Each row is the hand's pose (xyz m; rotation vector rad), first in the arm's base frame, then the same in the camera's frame.
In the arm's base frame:
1: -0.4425 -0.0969 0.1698 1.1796 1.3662 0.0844
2: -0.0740 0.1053 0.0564 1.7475 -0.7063 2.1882
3: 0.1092 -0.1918 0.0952 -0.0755 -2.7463 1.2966
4: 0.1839 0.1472 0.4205 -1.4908 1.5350 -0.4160
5: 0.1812 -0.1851 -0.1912 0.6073 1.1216 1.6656
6: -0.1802 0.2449 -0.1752 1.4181 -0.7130 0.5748
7: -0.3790 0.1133 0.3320 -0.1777 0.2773 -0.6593
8: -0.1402 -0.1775 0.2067 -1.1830 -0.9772 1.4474
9: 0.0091 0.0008 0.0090 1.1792 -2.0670 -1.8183
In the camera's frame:
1: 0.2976 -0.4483 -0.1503 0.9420 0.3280 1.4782
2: 0.3175 -0.2542 0.2389 -0.1597 0.9057 -2.1366
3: 0.5222 -0.5106 0.3642 0.1677 1.8841 -0.0412
4: 0.0770 -0.4946 0.5309 -0.6415 0.1897 -0.4003
5: 0.7388 -0.3153 0.4108 -0.4427 -0.3341 2.2242
6: 0.3715 0.0142 0.1418 1.7304 -1.7596 1.8314
7: 0.0535 -0.4127 -0.0335 0.8329 -0.8085 -0.0989
8: 0.3835 -0.5565 0.1329 -1.3544 -2.5093 0.3079
9: 0.4373 -0.3041 0.2959 -2.0781 0.6786 1.0100

